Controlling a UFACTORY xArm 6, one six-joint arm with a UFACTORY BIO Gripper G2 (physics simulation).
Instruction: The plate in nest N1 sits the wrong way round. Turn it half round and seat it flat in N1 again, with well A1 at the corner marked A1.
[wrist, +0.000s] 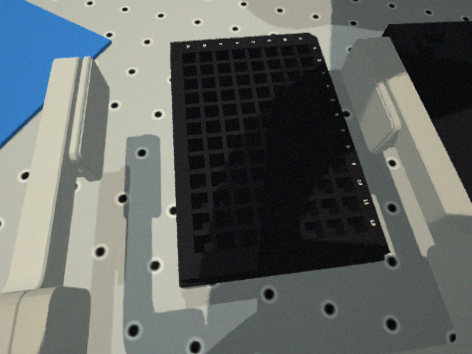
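Note:
The black plate (225, 150) lies on the light board with holes in the wrist view, its long side running from top to bottom. Small white letters run along its top edge and numbers down its right edge, the high numbers at the lower right. The top right corner is cut off. Dark shadow covers much of its middle and right wells. My gripper (237, 117) is open over the plate, one finger beyond each long side, with a gap between each finger and the plate. The mark A1 of the nest cannot be made out.
A large black block (440, 75) stands at the right, partly behind the right finger. A blue object (45, 55) shows at the upper left, beyond the left finger. The board (170, 90) with rows of holes lies under the plate, with gripper shadows across it.

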